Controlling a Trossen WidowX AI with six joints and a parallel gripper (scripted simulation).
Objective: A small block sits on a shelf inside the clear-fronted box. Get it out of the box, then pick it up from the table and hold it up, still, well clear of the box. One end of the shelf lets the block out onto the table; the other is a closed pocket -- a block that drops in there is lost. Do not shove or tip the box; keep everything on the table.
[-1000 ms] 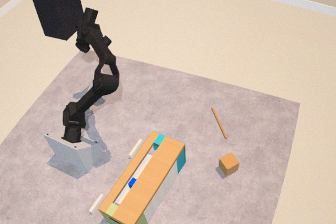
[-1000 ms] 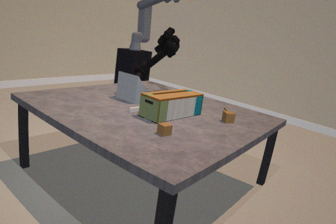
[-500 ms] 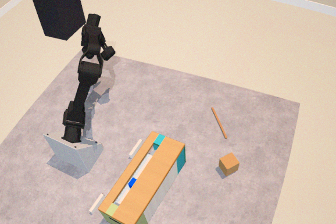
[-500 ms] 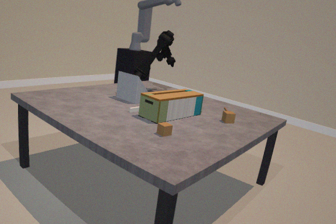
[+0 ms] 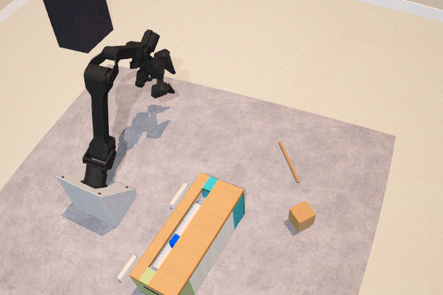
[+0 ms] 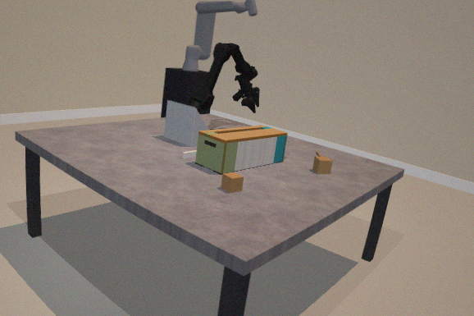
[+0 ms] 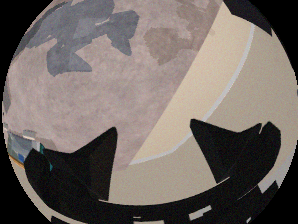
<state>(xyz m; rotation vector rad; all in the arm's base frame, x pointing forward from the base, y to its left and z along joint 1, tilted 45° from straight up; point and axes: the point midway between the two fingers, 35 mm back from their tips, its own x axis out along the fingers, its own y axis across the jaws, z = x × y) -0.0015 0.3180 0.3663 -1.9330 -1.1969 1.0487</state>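
Now: the small blue block 54 cm to the right of my gripper tip, 32 cm ahead of it and 4 cm below it. Round my gripper tip: thin orange stick (48 cm ahead, 12 cm below, 9 cm to the right); then orange cube (60 cm ahead, 30 cm to the right, 10 cm below); then box (52 cm to the right, 30 cm ahead, 7 cm below).
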